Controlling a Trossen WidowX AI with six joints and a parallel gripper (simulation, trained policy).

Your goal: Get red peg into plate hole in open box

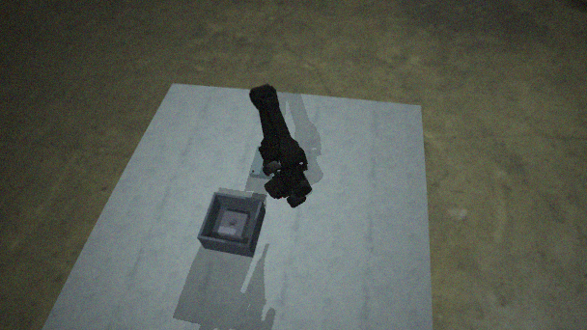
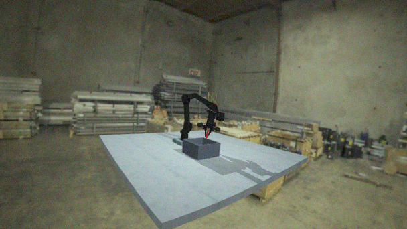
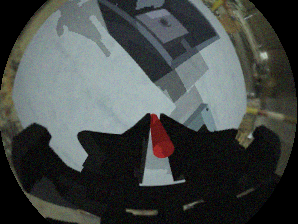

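The light grey plate lies 120 mm ahead of my gripper tip, 160 mm to the right of it and 40 mm below it. The rest, counted from my gripper tip: red peg 10 mm to the left, 20 mm above; then grey box 120 mm ahead, 160 mm to the right, 60 mm below.
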